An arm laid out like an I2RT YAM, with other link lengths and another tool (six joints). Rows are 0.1 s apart.
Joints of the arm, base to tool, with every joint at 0 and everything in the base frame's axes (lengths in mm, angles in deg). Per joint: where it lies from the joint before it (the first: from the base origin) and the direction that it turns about. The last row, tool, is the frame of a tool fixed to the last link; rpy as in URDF.
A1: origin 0 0 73.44 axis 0 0 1
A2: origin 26.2 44.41 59.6 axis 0 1 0
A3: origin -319.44 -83.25 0 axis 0 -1 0
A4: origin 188.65 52.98 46.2 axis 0 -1 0
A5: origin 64.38 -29.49 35.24 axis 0 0 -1
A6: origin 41.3 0 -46.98 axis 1 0 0
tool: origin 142 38 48 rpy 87.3 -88.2 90
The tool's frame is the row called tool.
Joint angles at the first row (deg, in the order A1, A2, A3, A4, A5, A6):
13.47, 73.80, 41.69, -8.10, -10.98, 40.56
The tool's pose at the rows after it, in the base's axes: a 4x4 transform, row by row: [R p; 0 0 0 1], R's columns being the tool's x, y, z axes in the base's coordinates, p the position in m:
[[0.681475 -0.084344 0.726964 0.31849], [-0.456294 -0.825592 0.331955 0.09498], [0.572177 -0.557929 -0.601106 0.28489], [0 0 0 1]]
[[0.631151 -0.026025 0.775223 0.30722], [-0.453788 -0.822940 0.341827 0.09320], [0.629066 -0.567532 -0.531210 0.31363], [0 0 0 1]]
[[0.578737 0.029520 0.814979 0.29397], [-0.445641 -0.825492 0.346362 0.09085], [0.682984 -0.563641 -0.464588 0.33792], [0 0 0 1]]
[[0.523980 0.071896 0.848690 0.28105], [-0.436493 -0.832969 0.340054 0.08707], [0.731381 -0.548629 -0.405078 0.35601], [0 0 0 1]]
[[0.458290 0.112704 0.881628 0.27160], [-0.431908 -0.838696 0.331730 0.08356], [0.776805 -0.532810 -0.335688 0.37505], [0 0 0 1]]
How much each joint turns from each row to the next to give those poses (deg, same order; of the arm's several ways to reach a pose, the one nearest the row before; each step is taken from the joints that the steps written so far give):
0.01, -4.07, 0.92, -0.57, 0.02, -0.90
0.00, -4.39, 1.05, -0.52, 0.07, -1.05
0.00, -4.13, 0.66, -0.35, 0.24, -1.49
0.01, -3.67, -0.01, 0.15, 0.78, -1.61
0.01, -2.78, -0.02, 1.55, 0.87, -1.47

